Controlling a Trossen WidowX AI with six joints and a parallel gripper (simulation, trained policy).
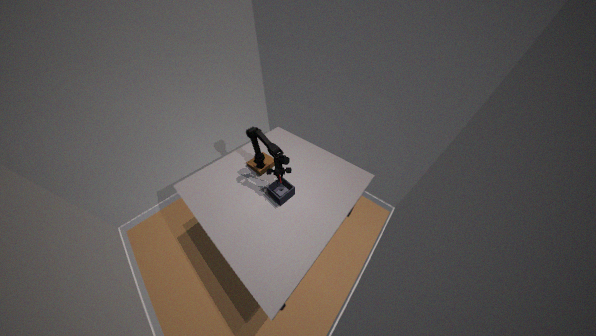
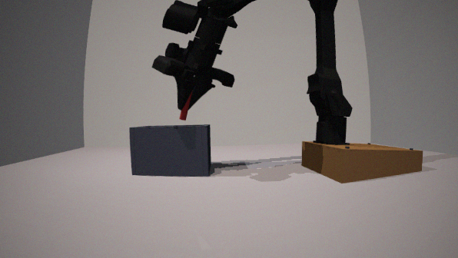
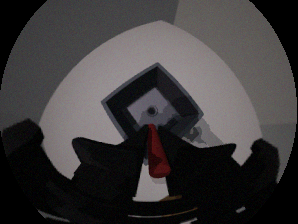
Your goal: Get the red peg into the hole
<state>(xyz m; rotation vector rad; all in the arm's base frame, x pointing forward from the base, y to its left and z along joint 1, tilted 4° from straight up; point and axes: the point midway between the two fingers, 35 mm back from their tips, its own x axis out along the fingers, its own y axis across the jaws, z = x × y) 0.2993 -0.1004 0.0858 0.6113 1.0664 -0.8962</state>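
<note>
Right now my gripper tip is 2 cm below the red peg, 1 cm to the right of it and 1 cm past it. The rest, counted from my gripper tip: dark blue box: 11 cm below, 3 cm to the right, 2 cm ahead; then grey plate: 9 cm below, 3 cm to the right, 2 cm ahead.
</note>
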